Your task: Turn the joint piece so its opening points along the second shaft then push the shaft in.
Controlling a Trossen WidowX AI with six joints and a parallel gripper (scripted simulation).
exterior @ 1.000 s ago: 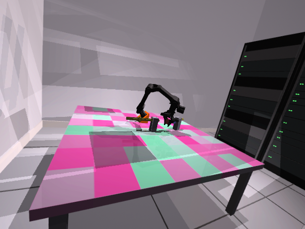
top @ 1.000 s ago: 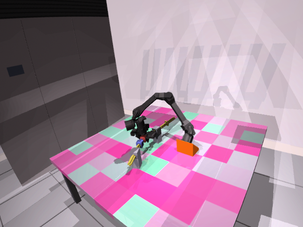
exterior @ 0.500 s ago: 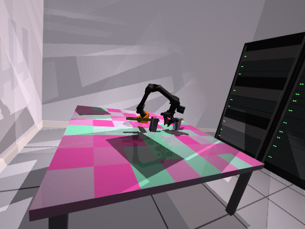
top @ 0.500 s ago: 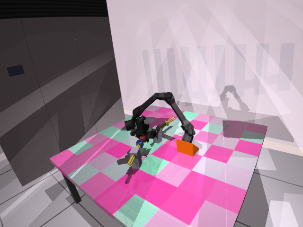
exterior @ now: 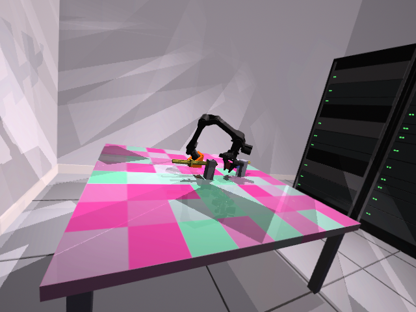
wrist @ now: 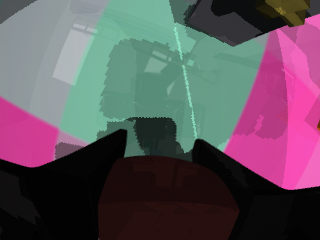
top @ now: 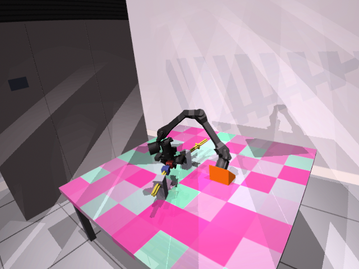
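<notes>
Now: gripper tip 1 cm past the joint piece, 2 cm to the right of it and 4 cm below it.
</notes>
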